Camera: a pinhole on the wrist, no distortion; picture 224 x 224 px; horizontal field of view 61.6 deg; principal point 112.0 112.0 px. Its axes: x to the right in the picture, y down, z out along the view. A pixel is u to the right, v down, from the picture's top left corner.
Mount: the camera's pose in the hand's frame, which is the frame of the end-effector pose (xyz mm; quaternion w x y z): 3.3 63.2 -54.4 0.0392 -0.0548 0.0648 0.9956
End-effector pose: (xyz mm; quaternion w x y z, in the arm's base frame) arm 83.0 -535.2 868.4 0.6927 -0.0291 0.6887 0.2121
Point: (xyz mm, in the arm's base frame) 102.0 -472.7 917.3
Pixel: 158 142
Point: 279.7 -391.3 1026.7
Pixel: 170 116
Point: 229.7 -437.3 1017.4
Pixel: 190 132
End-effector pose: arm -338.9 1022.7 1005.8 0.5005 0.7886 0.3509 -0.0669
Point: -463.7 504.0 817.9
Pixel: 176 194
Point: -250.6 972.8 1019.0
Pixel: 36 107
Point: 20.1 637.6 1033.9
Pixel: 74 23
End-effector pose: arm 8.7 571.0 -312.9 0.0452 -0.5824 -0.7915 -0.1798
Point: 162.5 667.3 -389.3
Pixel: 84 46
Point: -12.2 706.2 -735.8
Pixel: 82 195
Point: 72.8 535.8 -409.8
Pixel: 195 189
